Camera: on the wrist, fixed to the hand. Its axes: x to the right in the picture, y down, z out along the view.
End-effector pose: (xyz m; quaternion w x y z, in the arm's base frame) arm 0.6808 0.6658 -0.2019 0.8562 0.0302 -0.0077 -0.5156
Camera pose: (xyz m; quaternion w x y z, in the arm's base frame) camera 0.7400 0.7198 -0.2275 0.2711 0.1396 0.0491 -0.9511
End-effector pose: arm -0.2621 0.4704 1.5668 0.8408 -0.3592 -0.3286 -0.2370
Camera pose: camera -0.2154 0.4982 1.5026 0.5072 0.0485 -0.4271 -0.7470
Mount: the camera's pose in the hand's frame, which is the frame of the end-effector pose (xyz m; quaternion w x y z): -0.0195 0.0759 -0.0305 0.7264 0.0787 0.0874 -0.6772
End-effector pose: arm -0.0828 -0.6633 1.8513 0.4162 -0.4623 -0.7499 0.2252
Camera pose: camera -0.0146 -0.6462 1.8052 0.5567 0.1851 -0.8037 -0.0996
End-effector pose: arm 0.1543 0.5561 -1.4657 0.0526 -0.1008 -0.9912 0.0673
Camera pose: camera 0.1915 0.6295 -1.4483 0.1783 0.5963 -0.7784 0.0825
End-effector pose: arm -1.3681 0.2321 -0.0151 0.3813 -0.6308 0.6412 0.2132
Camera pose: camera -1.4502 0.2303 0.0028 0.4150 -0.8811 0.0887 -0.2089
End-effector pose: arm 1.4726 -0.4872 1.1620 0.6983 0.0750 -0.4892 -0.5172
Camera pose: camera 1.5453 -0.4495 1.1810 0.1938 0.4859 -0.2842 -0.8035
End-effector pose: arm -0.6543 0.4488 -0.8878 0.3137 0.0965 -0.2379 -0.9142
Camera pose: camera -0.5890 0.3971 -0.8761 0.3780 -0.3358 0.1520 0.8493
